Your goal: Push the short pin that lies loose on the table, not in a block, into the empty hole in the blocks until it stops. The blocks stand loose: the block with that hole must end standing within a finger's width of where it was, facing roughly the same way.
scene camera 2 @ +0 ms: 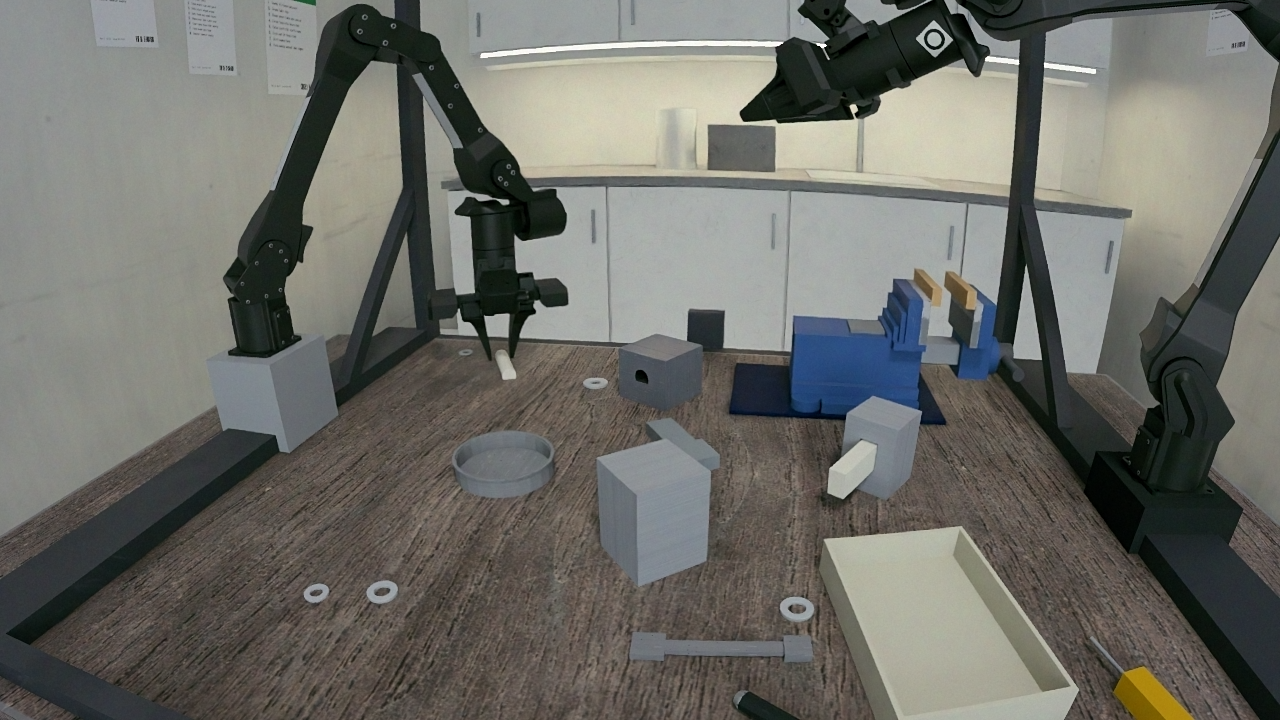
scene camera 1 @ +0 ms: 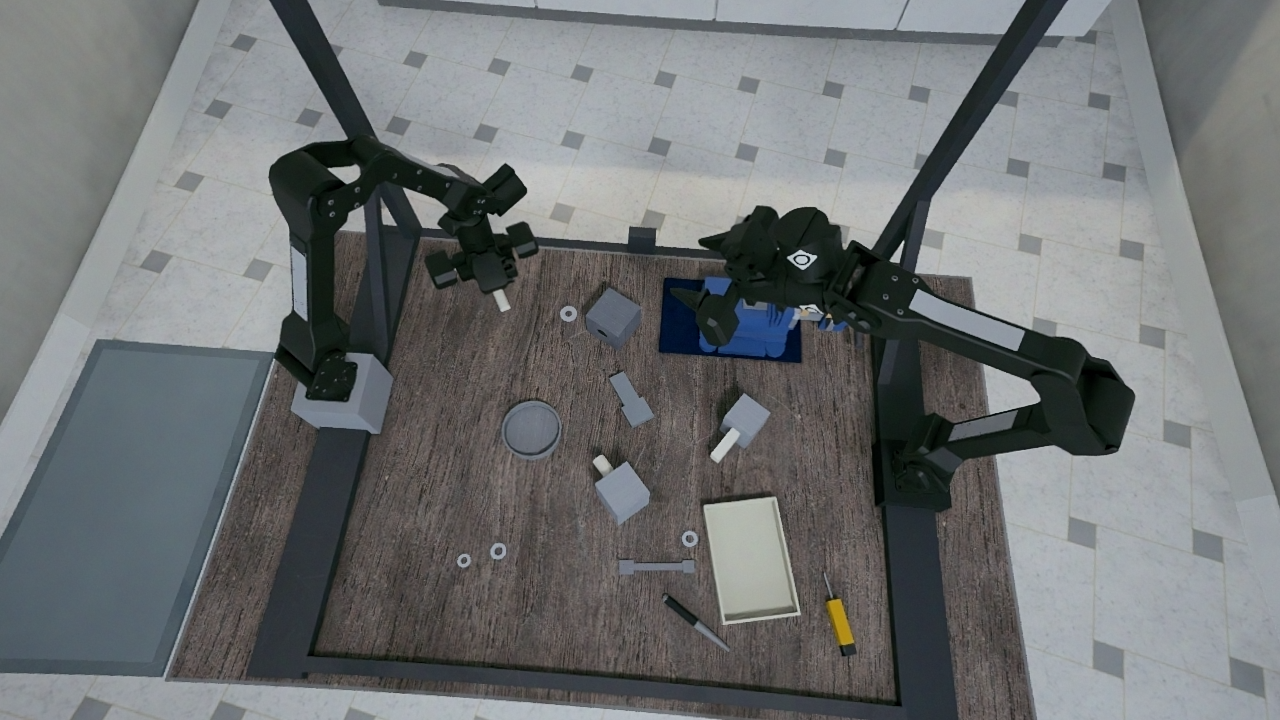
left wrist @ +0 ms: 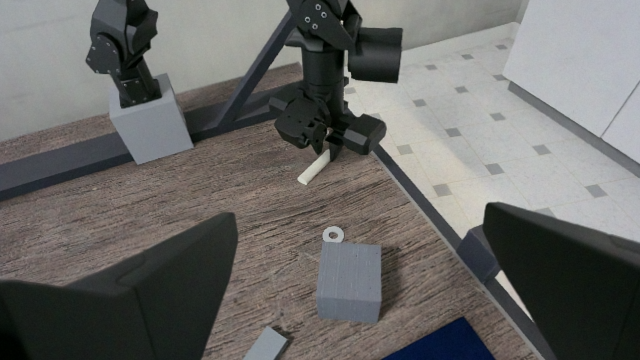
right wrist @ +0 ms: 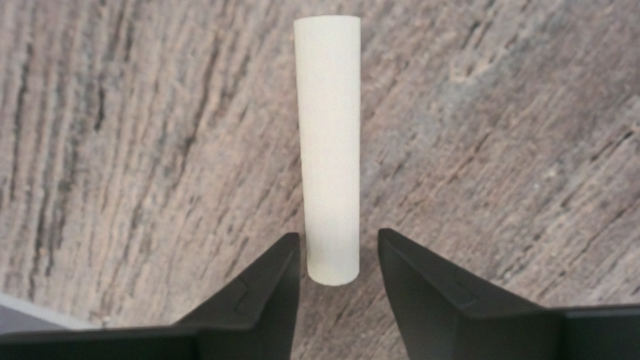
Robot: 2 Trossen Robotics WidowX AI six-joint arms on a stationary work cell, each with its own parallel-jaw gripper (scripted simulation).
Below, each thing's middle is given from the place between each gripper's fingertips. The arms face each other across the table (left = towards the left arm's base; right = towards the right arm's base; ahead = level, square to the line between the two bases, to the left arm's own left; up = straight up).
My right hand (scene camera 2: 500, 358) is 30 mm above the short cream pin (right wrist: 327, 49), 20 mm to the right of it and 20 mm short of it. From my right hand the other things lie so: round dish (scene camera 2: 490, 458) 280 mm ahead, 130 mm to the left, 30 mm below; then cream tray (scene camera 2: 947, 631) 500 mm to the left, 430 mm ahead, 30 mm below.
I see the round dish 330 mm below my left hand, 240 mm to the right of it and 150 mm ahead of it. Also, from my left hand: short cream pin (360 mm to the right, 330 mm below, 100 mm behind); cream tray (330 mm below, 310 mm ahead, 130 mm to the left).
